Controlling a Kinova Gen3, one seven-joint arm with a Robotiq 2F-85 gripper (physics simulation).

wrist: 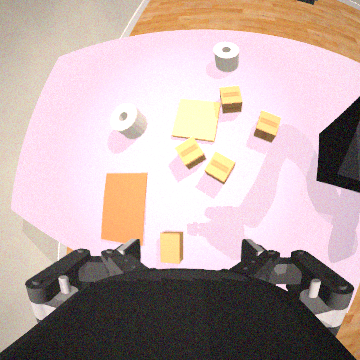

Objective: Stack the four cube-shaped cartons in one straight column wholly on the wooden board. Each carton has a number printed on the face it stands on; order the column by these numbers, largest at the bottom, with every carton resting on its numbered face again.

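Frame: origin at the arm's base, x left, y back, z up, level; centimetres.
Seen in the pictures: gripper, fingertip midpoint: (pixel 190 251).
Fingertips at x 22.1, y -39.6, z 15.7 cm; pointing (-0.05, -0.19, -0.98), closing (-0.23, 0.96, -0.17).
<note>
Offsets run from my fingertips to a thing's top centre. "pt": to the spot under its first point.
Four cube-shaped cartons with a tape strip on the face seen from above stand apart on the table: one {dz -27.8, dx -32.7, dy -1.6 cm} (pixel 231 99) beside the board's upper right corner, one {dz -27.8, dx -26.4, dy +9.0 cm} (pixel 267 126) farther right, one {dz -27.8, dx -15.5, dy -9.3 cm} (pixel 190 153) just below the board and one {dz -27.8, dx -13.1, dy -1.2 cm} (pixel 220 167) below and right of it. No number is readable on them. The wooden board {dz -32.0, dx -26.2, dy -10.4 cm} (pixel 196 120), a pale yellow square, lies flat with no carton on it. My gripper (pixel 190 251) is open and empty, high above the table, with its fingertips low in the view.
White-grey hollow cylinders stand at the back {pt dz -26.7, dx -45.3, dy -4.0 cm} (pixel 226 57) and left of the board {dz -25.9, dx -22.0, dy -29.6 cm} (pixel 129 121). An orange rectangle {pt dz -32.3, dx +2.8, dy -25.2 cm} (pixel 124 207) lies lower left. A yellow-orange block {dz -28.9, dx +9.0, dy -8.7 cm} (pixel 171 247) shows between the fingers' image positions, far below them. A black object (pixel 341 150) juts in at right.
</note>
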